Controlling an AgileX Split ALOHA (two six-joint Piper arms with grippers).
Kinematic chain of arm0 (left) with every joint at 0, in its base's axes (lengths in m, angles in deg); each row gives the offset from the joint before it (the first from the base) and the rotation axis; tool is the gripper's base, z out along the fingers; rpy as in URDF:
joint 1: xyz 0 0 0.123 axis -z
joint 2: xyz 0 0 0 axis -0.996 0.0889 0
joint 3: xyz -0.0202 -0.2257 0.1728 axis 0.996 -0.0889 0
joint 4: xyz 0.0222 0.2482 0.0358 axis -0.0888 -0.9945 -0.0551
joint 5: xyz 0 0 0 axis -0.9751 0.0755 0.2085
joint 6: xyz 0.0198 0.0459 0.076 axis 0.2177 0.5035 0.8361
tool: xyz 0 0 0 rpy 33.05 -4.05 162.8
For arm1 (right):
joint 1: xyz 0 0 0.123 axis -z
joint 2: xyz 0 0 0 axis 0.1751 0.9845 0
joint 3: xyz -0.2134 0.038 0.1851 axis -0.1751 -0.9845 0
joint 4: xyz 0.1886 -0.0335 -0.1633 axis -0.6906 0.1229 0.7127
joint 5: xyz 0 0 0 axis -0.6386 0.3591 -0.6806
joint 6: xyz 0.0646 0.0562 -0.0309 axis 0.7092 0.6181 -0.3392
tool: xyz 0 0 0 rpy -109.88 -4 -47.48
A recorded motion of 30 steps. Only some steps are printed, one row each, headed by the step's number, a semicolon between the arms.
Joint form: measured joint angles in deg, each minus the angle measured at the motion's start. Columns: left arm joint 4, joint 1, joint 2, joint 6, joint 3, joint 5; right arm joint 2, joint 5, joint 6, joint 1, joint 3, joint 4.
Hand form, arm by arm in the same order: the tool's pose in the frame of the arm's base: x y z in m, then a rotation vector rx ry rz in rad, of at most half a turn. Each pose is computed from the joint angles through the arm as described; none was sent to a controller.
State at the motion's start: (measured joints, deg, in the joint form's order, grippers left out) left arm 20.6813 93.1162 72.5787 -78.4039 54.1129 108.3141; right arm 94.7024 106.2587 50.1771 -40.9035 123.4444 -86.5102
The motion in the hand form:
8: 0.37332 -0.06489 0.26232 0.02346 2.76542 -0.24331; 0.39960 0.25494 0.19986 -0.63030 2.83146 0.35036
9: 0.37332 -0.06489 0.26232 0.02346 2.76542 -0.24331; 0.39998 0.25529 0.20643 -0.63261 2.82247 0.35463
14: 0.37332 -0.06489 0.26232 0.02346 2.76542 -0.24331; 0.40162 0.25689 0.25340 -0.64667 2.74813 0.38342
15: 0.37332 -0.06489 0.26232 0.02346 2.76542 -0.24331; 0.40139 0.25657 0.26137 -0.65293 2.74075 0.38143
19: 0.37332 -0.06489 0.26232 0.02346 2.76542 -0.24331; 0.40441 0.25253 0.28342 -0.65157 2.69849 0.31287
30: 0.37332 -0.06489 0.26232 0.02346 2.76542 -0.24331; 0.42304 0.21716 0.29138 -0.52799 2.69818 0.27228
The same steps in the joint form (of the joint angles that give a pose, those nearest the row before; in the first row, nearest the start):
8: 0.00 0.00 0.00 0.00 0.00 0.00; -0.66 2.62 -0.51 0.00 1.90 0.13
9: 0.00 0.00 0.00 0.00 0.00 0.00; -0.94 3.37 -0.51 0.00 2.85 0.13
14: 0.00 0.00 0.00 0.00 0.00 0.00; -2.59 8.32 -0.51 0.00 10.15 0.21
15: 0.00 0.00 0.00 0.00 0.00 0.00; -2.74 9.68 -0.51 0.00 11.67 0.42
19: 0.00 0.00 0.00 0.00 0.00 0.00; -2.87 12.50 0.38 0.00 16.39 4.02
30: 0.00 0.00 0.00 0.00 0.00 0.00; -3.40 12.76 1.04 4.60 17.17 5.22

